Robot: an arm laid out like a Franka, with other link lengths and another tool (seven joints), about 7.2 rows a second.
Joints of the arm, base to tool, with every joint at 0 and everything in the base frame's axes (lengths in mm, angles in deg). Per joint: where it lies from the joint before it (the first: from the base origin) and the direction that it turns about. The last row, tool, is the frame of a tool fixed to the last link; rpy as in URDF.
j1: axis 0 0 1 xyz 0 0 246.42
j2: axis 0 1 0 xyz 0 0 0
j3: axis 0 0 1 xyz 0 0 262.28
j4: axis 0 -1 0 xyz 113.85 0 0
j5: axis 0 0 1 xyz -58.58 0 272.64
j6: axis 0 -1 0 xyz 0 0 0
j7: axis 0 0 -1 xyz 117.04 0 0
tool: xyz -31 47 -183.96 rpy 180 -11.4 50.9
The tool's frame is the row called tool.
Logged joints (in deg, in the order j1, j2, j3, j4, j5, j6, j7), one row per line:
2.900 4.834 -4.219 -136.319 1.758 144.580 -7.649
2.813 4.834 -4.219 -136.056 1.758 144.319 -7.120
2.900 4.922 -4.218 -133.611 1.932 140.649 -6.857
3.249 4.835 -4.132 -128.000 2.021 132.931 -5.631
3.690 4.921 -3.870 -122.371 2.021 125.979 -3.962
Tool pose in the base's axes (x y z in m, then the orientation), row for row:
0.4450 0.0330 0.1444 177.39 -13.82 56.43
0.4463 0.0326 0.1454 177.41 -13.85 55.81
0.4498 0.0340 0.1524 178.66 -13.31 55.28
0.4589 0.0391 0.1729 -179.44 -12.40 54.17
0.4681 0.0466 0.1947 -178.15 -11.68 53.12
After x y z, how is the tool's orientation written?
As angles about the fixed x, y, z axes (roll, pitch, yaw), in degrees.
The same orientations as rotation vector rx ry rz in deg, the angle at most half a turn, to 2 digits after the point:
-154.05 -82.11 -20.52
-154.52 -81.29 -20.59
-154.24 -80.51 -18.93
-154.07 -78.89 -16.36
-154.19 -77.40 -14.54

